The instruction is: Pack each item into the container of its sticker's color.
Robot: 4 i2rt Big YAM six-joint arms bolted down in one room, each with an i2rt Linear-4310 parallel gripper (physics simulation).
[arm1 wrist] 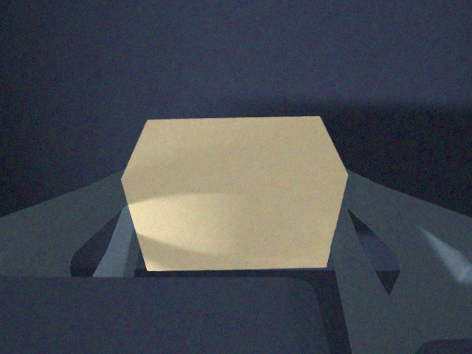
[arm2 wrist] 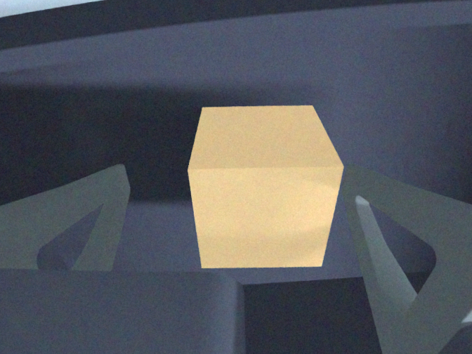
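In the arm1 wrist view a plain tan box (arm1 wrist: 234,195) fills the middle, with a finger against each side. My arm1 gripper (arm1 wrist: 234,176) is shut on it. In the arm2 wrist view a yellow-orange box (arm2 wrist: 265,215) stands on the dark inner floor of a bin (arm2 wrist: 400,75). My arm2 gripper (arm2 wrist: 236,172) is open around this box; the right finger is very close to its side, and a wide gap shows at the left finger. No sticker shows on either box. The arm3 and arm4 grippers do not show.
A dark surface (arm1 wrist: 225,60) lies behind the tan box, with a deep shadow at its right. In the arm2 wrist view a dark wall band crosses the top, a pale patch shows at the top left corner, and a shadow falls left of the box.
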